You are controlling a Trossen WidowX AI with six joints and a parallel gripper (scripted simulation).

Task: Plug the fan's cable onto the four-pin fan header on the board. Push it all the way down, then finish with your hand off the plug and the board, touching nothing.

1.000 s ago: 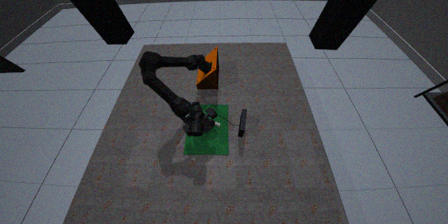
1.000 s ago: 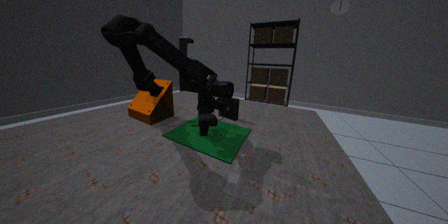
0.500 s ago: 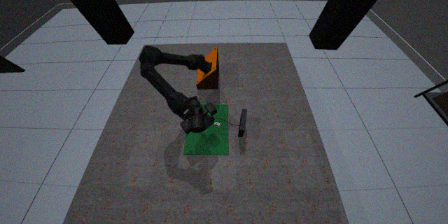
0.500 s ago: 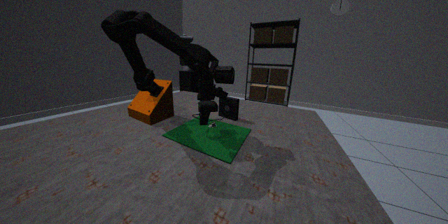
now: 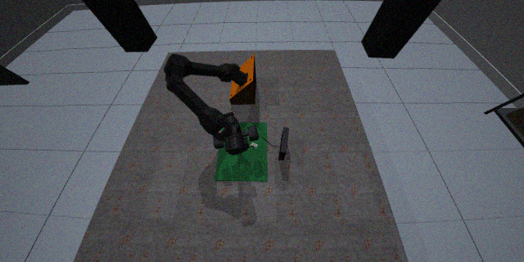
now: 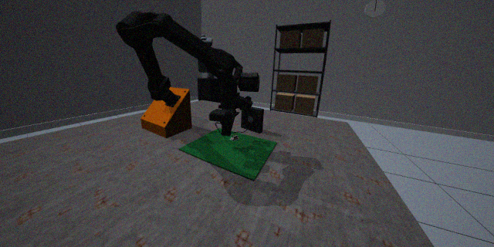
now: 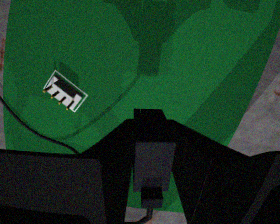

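Now: the black plug 10 mm behind my gripper tip and 10 mm above it. The rest, counted from my gripper tip: white four-pin header (20 mm behind, 70 mm to the left, 70 mm below); then green board (10 mm to the left, 80 mm below); then black fan (10 mm behind, 200 mm to the left, 10 mm below).
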